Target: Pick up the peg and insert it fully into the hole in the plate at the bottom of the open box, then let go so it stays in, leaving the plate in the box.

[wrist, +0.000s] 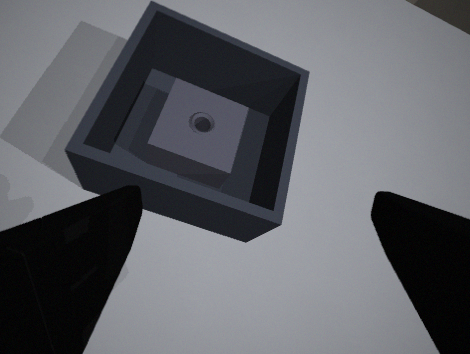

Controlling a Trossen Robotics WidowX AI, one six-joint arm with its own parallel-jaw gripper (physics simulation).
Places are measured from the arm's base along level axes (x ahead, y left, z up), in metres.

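Pixels of known places: gripper, fingertip midpoint: (257,201).
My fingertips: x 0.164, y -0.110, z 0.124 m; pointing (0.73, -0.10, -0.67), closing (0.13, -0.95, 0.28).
Note:
Behind a point stands the place of what it marks.
A dark blue-grey open box (175,182) @(y -0.086, x 0.220, z -0.024 m) stands in the upper left and middle of the wrist view, turned at an angle. A light grey-purple square plate (172,107) @(y -0.065, x 0.318, z -0.064 m) lies at the bottom of the box. A round hole (202,124) @(y -0.101, x 0.318, z -0.079 m) with a ringed rim is near the plate's middle and looks dark inside. My gripper (257,201) @(y -0.110, x 0.164, z 0.124 m) is open, with its two black fingers wide apart and no thing between them. The left fingertip overlaps the box's near wall in the view. The peg does not show in the wrist view.
The box stands on a light grey table top (370,130) @(y -0.369, x 0.426, z -0.122 m). Shadows fall on the table to the left of the box. The table's edge crosses the top right corner, with a dark brownish area (450,12) beyond it.

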